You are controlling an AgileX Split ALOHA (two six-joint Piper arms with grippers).
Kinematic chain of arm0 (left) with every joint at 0, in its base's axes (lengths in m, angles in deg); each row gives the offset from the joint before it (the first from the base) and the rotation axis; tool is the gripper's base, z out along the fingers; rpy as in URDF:
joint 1: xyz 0 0 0.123 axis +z
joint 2: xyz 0 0 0 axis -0.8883 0.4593 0
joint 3: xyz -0.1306 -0.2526 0.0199 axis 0.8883 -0.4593 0
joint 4: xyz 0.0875 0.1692 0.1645 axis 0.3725 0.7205 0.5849
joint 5: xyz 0 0 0 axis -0.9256 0.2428 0.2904
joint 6: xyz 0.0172 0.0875 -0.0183 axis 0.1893 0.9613 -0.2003
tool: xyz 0 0 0 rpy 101.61 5.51 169.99
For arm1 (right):
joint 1: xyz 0 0 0.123 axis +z
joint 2: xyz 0 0 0 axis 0.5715 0.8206 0
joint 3: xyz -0.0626 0.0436 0.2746 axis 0.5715 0.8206 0
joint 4: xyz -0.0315 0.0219 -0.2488 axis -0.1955 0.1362 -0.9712
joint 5: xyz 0 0 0 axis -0.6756 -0.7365 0.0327
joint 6: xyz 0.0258 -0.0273 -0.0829 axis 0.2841 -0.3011 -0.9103
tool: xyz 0 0 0 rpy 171.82 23.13 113.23
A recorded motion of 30 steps. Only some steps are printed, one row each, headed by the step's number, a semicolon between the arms.
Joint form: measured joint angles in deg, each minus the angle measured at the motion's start. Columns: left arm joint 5, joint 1, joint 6, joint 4, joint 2, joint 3; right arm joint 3, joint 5, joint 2, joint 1, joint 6, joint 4.
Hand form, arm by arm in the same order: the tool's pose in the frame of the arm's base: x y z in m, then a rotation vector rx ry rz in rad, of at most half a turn. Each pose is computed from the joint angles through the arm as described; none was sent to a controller.
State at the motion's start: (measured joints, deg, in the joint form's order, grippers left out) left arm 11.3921 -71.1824 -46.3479 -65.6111 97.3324 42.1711; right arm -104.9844 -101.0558 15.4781 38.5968 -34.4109 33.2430
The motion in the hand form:
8: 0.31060 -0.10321 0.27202 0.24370 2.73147 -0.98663; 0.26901 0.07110 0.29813 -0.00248 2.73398 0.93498
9: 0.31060 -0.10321 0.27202 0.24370 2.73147 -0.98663; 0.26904 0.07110 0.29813 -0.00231 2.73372 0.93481
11: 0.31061 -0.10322 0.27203 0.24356 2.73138 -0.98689; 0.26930 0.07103 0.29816 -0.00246 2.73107 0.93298
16: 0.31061 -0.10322 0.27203 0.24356 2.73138 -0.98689; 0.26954 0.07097 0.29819 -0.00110 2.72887 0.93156
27: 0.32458 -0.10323 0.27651 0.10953 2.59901 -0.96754; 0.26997 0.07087 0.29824 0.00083 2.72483 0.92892
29: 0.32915 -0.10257 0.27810 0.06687 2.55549 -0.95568; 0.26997 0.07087 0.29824 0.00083 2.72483 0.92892
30: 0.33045 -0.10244 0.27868 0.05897 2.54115 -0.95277; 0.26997 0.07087 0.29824 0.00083 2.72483 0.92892
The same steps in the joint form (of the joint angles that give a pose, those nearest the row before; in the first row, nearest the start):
8: -0.04 0.00 0.00 0.00 0.00 0.00; 0.00 0.00 0.00 0.00 -0.08 0.00
9: -0.04 0.00 0.00 0.00 0.00 0.00; 0.00 0.02 0.00 0.00 -0.08 0.00
11: -0.04 0.00 0.00 -0.01 0.00 0.00; 0.00 0.19 0.00 0.00 -0.14 0.00
16: -0.04 0.00 0.00 -0.01 0.00 0.00; 0.00 0.34 0.00 0.00 -0.14 0.00
27: -8.74 0.00 0.00 -3.76 0.00 0.00; 0.00 0.63 0.00 0.00 -0.16 0.00
29: -11.69 0.00 0.04 -4.87 0.00 0.00; 0.00 0.63 0.00 0.00 -0.16 0.00
30: -12.53 0.00 0.32 -5.30 0.00 0.00; 0.00 0.63 0.00 0.00 -0.16 0.00

